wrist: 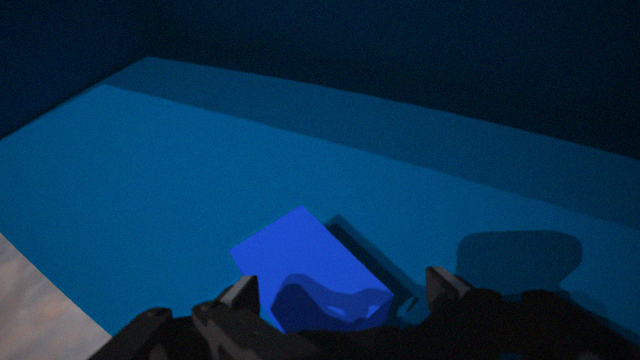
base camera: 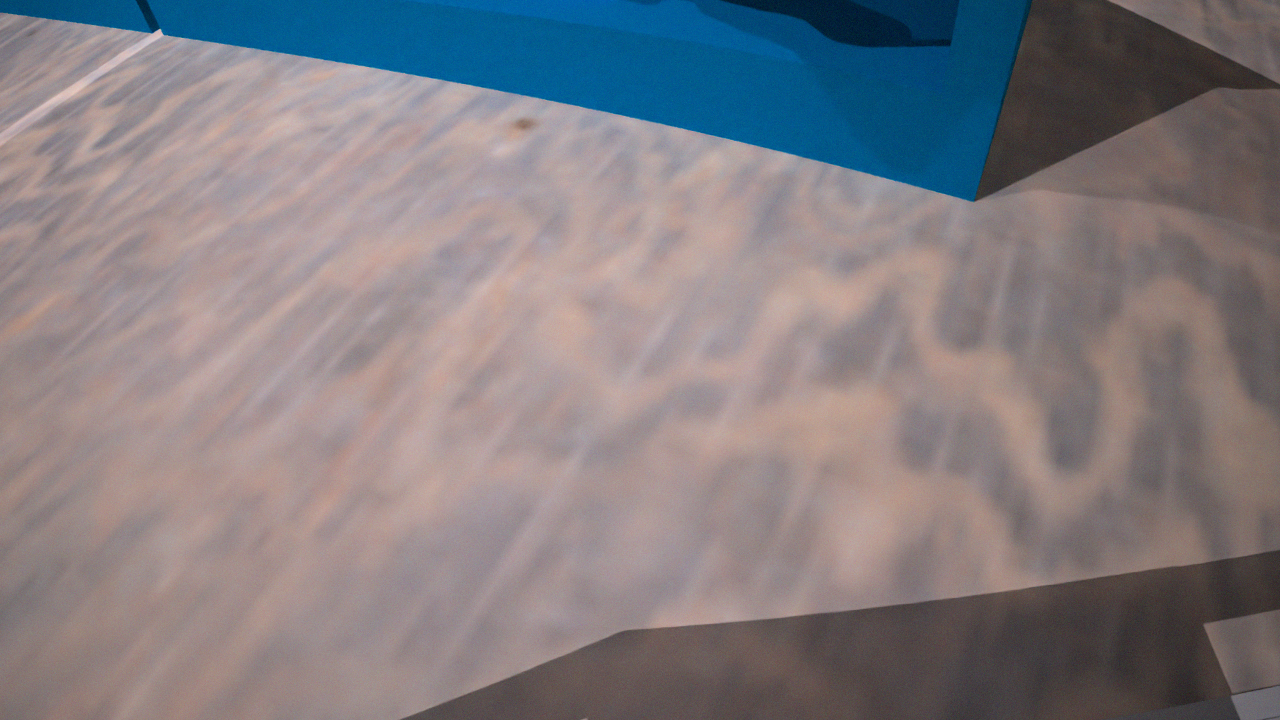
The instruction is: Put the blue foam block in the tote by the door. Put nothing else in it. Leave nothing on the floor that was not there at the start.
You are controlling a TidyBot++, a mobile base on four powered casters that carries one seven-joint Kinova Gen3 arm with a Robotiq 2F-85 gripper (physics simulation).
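Places are measured from the arm's base along level axes (x ahead, y left, z up), in millimetres.
Where they show: gripper, between the fingertips: (wrist: 342,290).
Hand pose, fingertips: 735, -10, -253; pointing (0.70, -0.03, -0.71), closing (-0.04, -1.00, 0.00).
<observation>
After its pixels a point has its place, as x, y, z.
The blue foam block (wrist: 310,250) {774, 7, -275} lies on a blue surface (wrist: 165,165) {923, 171, -320} in the wrist view, at a slant to its edges. My gripper (wrist: 342,290) {735, -10, -253} is open and empty. Its two fingertips show to the left and right of the block's near part, with the block's far corner beyond them. Dark gripper parts hide the block's near end, and a gripper shadow falls on its top. The height of the fingers above the block is hard to tell. Whether this blue surface belongs to the tote by the door cannot be told.
Dark walls (wrist: 400,45) {1095, -132, -277} rise along the blue surface's far and left sides. Wood-patterned floor (wrist: 35,295) {807, 334, -396} (base camera: 537,376) {389, 66, -396} shows past its near left edge. In the base view, a large blue body (base camera: 626,80) {649, 4, -363} stands at the top, its corner right of centre, with a dark shadow beside it.
</observation>
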